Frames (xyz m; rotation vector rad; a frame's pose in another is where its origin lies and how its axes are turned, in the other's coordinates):
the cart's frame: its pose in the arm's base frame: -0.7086 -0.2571 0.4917 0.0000 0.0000 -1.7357
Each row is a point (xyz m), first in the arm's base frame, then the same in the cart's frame.
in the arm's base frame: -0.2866 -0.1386 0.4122
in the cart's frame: -0.1862 0.3968 -0.0795
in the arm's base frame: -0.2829 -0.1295 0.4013
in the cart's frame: -0.1958 0.3990 -0.0904
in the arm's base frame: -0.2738 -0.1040 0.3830
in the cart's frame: -0.2224 0.4038 -0.1087
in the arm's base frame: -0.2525 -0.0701 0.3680
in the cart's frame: -0.2593 0.4192 -0.1237
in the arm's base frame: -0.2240 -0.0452 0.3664
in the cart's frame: -0.2886 0.4432 -0.1253
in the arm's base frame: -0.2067 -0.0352 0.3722
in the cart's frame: -0.3013 0.4587 -0.1195
